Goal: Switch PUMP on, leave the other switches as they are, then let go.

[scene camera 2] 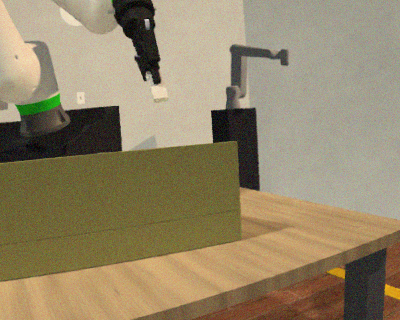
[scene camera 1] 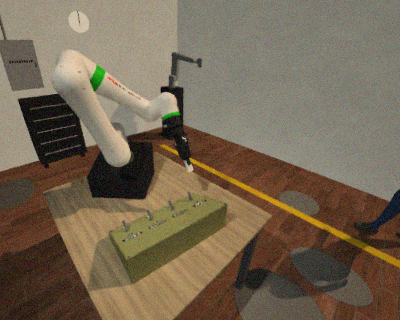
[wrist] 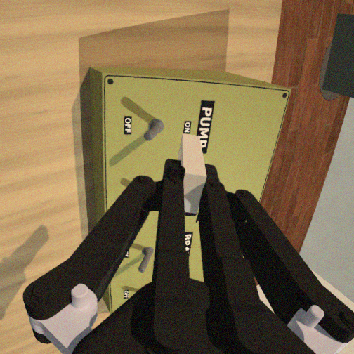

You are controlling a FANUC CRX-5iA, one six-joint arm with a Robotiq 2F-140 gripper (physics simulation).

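Seen in the pictures: gripper, fingertip midpoint: (scene camera 2: 160,100) (scene camera 1: 190,171); arm's base at its link origin: (scene camera 2: 45,127).
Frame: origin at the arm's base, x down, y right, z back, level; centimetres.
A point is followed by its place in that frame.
Observation:
The olive switch box (scene camera 1: 170,240) {x 6.4, y 11.3, z -66.5 cm} (scene camera 2: 120,200) {x 10.7, y -2.3, z -67.7 cm} (wrist: 240,120) stands on the wooden table. The PUMP lever (scene camera 1: 190,196) {x 8.8, y -15.2, z -48.6 cm} (wrist: 156,127) is at the box's right end in scene camera 1. In the wrist view it stands between its OFF label (wrist: 127,125) and ON label (wrist: 187,127); its exact tilt is hard to tell. My gripper (scene camera 1: 189,167) {x -3.8, y -18.6, z -44.8 cm} (scene camera 2: 160,93) {x -3.8, y -18.6, z -44.8 cm} (wrist: 187,150) is shut and empty, its pale tips above the box and apart from the lever. In the wrist view the tips overlap the lower end of the PUMP label (wrist: 206,120).
Other levers (scene camera 1: 171,205) {x 8.9, y -3.2, z -47.6 cm} (scene camera 1: 149,215) {x 8.9, y 8.9, z -46.6 cm} (scene camera 1: 125,225) {x 8.6, y 20.5, z -45.4 cm} stand in a row along the box; one more lever (wrist: 146,257) shows in the wrist view. The arm's black base (scene camera 1: 122,175) {x 4.3, y 5.9, z -12.6 cm} stands on the table (scene camera 1: 80,215) {x 19.6, y 33.1, z -11.9 cm}. A second, grey arm (scene camera 1: 175,65) (scene camera 2: 237,70) is in the background.

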